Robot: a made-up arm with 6 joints.
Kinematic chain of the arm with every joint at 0, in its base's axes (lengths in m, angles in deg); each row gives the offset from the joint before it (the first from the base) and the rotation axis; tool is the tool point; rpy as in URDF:
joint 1: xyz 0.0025 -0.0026 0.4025 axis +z
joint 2: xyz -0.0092 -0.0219 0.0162 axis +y
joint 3: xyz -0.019 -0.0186 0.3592 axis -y
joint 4: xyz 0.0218 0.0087 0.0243 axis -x
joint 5: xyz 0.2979 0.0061 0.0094 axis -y
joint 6: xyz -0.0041 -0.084 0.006 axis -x
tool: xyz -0.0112 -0.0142 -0.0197 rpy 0 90 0
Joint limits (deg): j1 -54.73..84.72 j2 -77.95..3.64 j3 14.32..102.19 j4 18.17..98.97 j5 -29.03..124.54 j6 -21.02..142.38
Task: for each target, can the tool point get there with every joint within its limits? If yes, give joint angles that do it. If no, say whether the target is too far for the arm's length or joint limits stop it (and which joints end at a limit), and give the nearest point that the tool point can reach.
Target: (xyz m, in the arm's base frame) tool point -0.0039 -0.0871 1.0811
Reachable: yes | joints -27.83 -8.63 40.06 47.85 -15.83 77.86
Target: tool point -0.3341 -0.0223 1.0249
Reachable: yes | joints -7.36 -28.17 64.25 62.92 2.57 60.77
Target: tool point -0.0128 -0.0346 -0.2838
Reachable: no: joint limits stop it (at a limit: joint 2, joint 3) | nearest point -0.2816 -0.5967 0.3525 | short by 0.891 m
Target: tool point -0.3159 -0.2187 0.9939
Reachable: yes | joints 26.49 -30.34 69.53 72.20 29.86 67.97
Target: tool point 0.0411 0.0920 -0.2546
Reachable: no: joint limits stop it (at a limit: joint 1, joint 2, joint 3) | nearest point -0.3902 0.5255 0.3537 | short by 0.863 m
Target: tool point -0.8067 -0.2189 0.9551
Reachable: no: too far | nearest point -0.5907 -0.1612 0.8103 | short by 0.266 m
